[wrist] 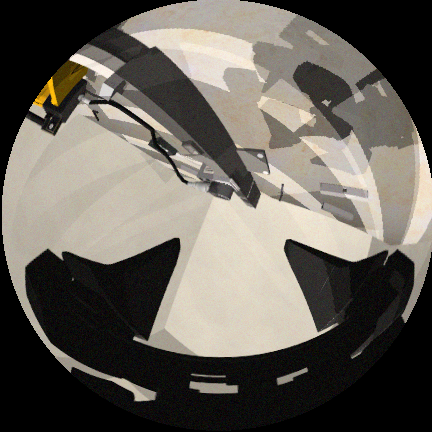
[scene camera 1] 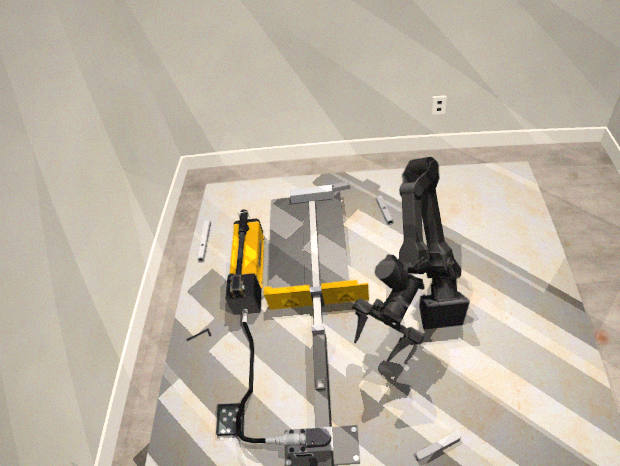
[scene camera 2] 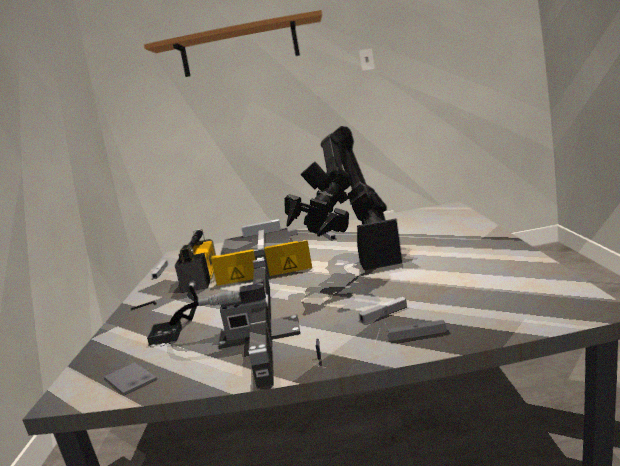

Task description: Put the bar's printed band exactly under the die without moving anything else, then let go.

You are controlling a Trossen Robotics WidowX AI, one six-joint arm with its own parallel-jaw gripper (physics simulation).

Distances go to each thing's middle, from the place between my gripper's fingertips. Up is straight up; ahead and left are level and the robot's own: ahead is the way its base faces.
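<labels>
My gripper is visible to me, and I compare it with the yellow and black power unit [scene camera 1: 244, 287]. Measured from the unit, my gripper is 45 cm to the left of it, 33 cm short of it and 12 cm above it.
</labels>
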